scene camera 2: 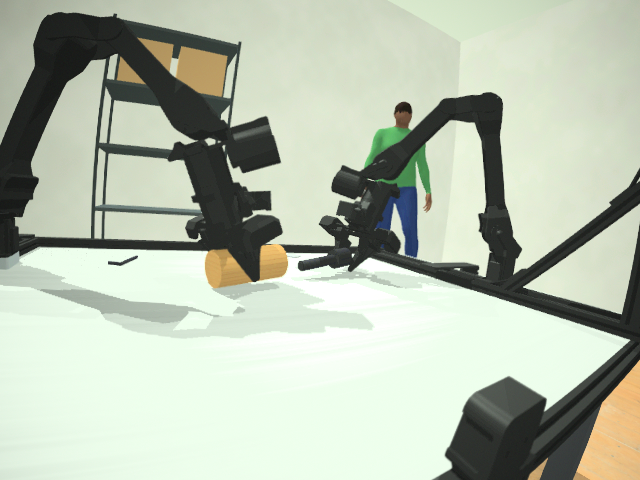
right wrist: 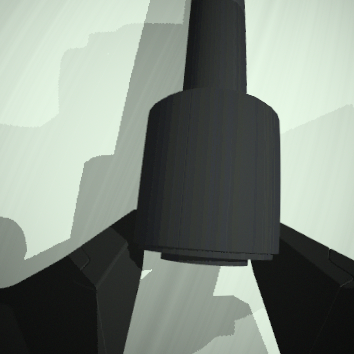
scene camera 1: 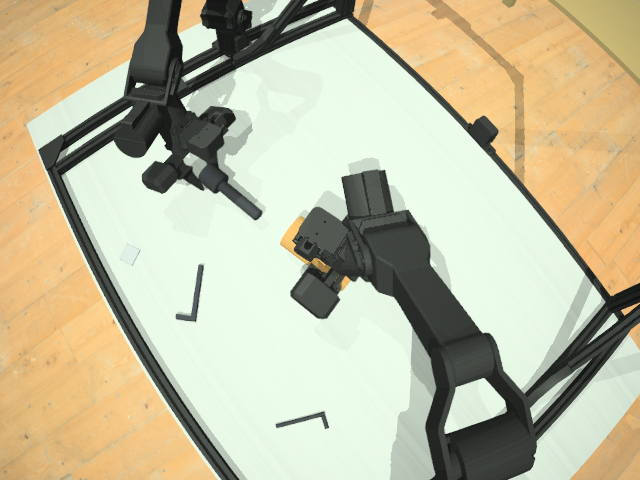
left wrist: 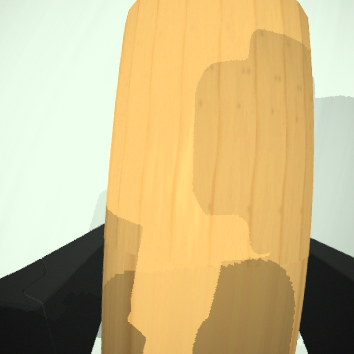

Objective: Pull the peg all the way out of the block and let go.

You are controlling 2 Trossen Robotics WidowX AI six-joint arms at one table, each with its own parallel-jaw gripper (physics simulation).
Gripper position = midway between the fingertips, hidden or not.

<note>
My right gripper (scene camera 1: 209, 181) holds a dark peg (scene camera 1: 213, 178), clear of everything else. Also in view: my left gripper (scene camera 2: 245, 277) and a wooden block (scene camera 2: 221, 269).
The dark peg shows as well in scene camera 2 (scene camera 2: 337, 258) and in the right wrist view (right wrist: 209, 190). The wooden block shows as well in the left wrist view (left wrist: 207, 222). My left gripper also shows in scene camera 1 (scene camera 1: 322, 258) and in the left wrist view (left wrist: 197, 237). The left wrist view does not show the dark peg: it is out of frame. The right wrist view does not show the wooden block: it is out of frame.
</note>
